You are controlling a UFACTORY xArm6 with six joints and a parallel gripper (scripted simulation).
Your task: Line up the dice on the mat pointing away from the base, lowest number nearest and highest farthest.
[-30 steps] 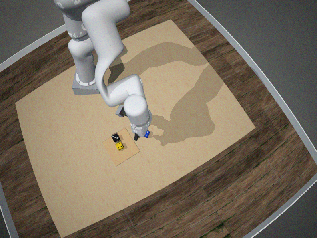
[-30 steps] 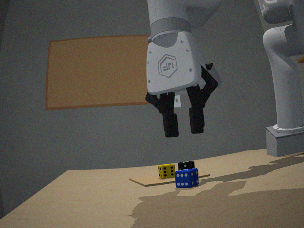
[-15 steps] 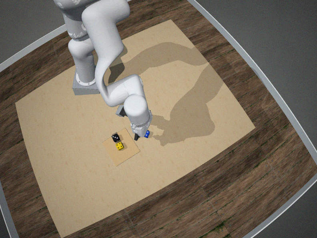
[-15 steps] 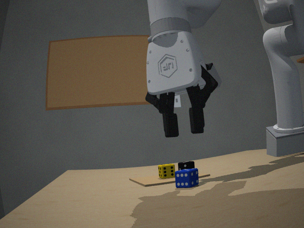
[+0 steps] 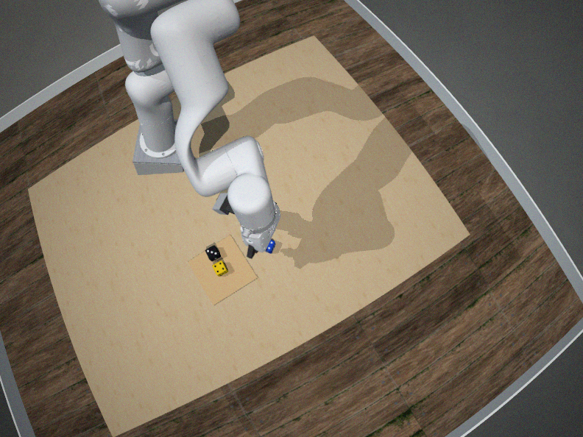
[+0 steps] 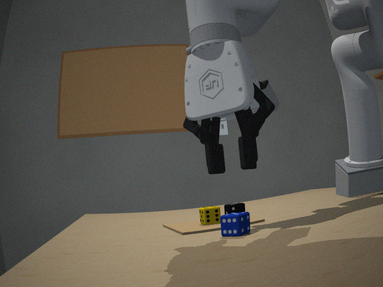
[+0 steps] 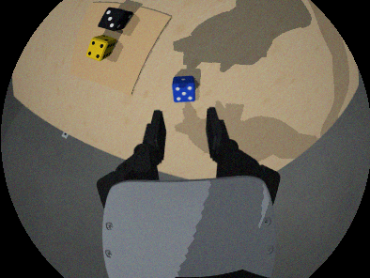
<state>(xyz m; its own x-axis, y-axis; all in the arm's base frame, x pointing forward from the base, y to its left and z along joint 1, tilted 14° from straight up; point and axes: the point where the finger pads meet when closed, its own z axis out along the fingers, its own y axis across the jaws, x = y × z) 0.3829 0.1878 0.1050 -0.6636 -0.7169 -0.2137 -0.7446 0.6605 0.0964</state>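
My hand is 9 cm above the blue die. Round my hand: thin tan mat 14 cm to the right, 10 cm below, 2 cm ahead; then yellow die 14 cm to the right, 9 cm below, 2 cm ahead; then black die 14 cm to the right, 9 cm below, 2 cm behind.
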